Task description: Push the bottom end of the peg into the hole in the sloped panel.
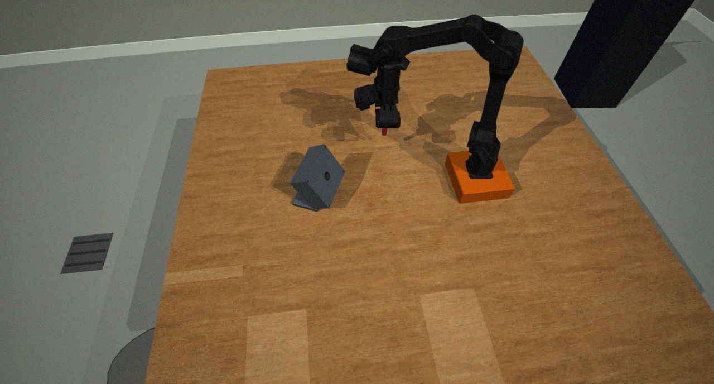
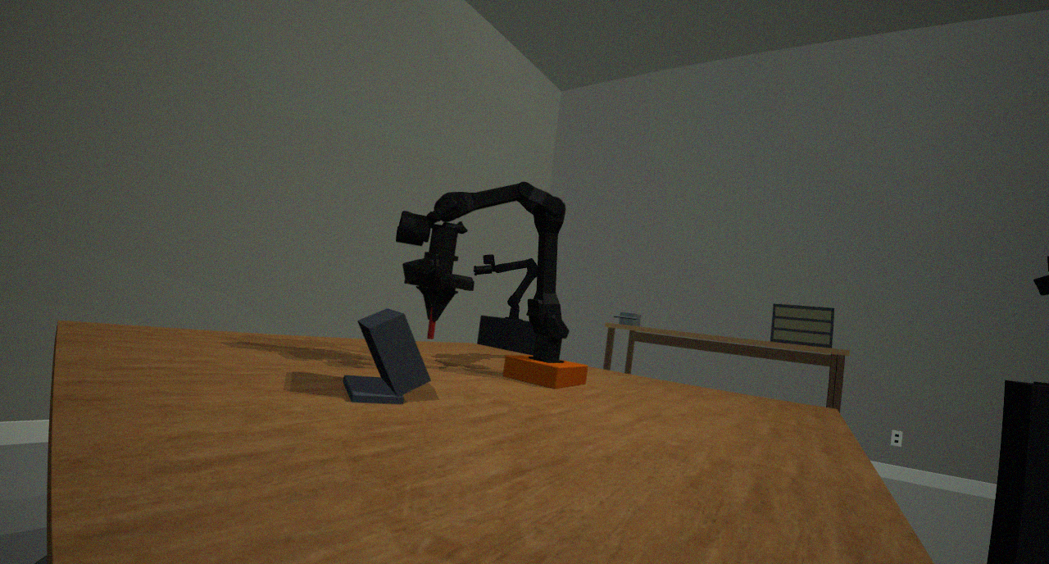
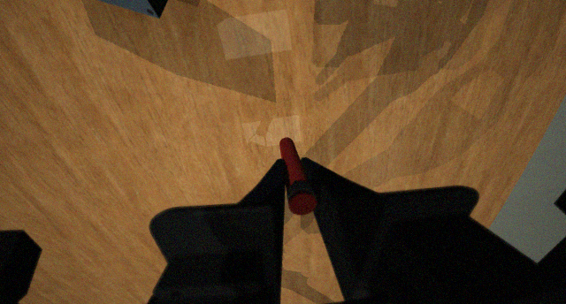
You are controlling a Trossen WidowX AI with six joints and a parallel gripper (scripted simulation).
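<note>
The sloped panel lies 19 cm ahead of my gripper tip, 15 cm to the left of it and 4 cm below it. The rest, counted from my gripper tip: panel foot (21 cm ahead, 15 cm to the left, 11 cm below); then red peg (2 cm above).
</note>
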